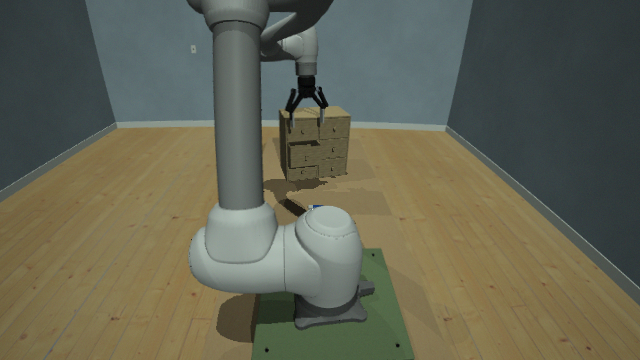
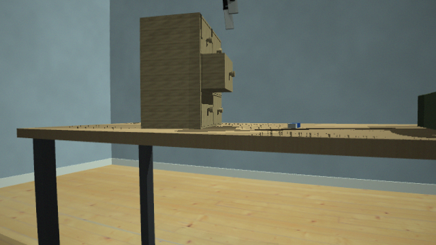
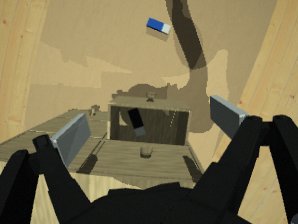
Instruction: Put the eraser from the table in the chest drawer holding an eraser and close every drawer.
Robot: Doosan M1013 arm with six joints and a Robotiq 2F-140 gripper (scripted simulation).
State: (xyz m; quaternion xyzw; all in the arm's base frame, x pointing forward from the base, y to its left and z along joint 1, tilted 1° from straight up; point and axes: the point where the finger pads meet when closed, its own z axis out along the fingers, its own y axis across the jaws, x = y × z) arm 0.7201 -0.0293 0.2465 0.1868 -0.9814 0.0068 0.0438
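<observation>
Now: the blue eraser 19 cm behind my hand, 1 cm to the right of it and 33 cm below it.
</observation>
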